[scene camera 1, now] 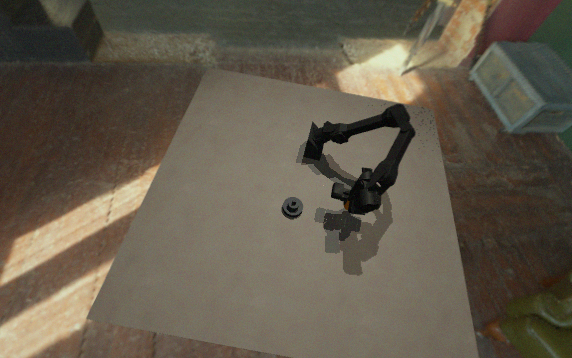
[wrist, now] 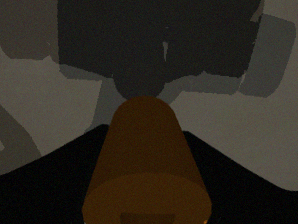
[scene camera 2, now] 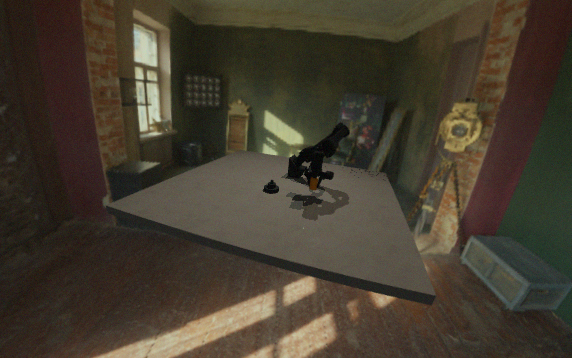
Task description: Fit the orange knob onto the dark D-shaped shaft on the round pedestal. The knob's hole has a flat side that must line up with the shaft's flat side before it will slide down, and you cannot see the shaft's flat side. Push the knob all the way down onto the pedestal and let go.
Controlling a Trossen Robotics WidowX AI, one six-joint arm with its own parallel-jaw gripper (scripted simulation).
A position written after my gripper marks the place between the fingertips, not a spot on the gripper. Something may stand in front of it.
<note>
My gripper (wrist: 144, 134) carries an orange knob (wrist: 145, 163).
</note>
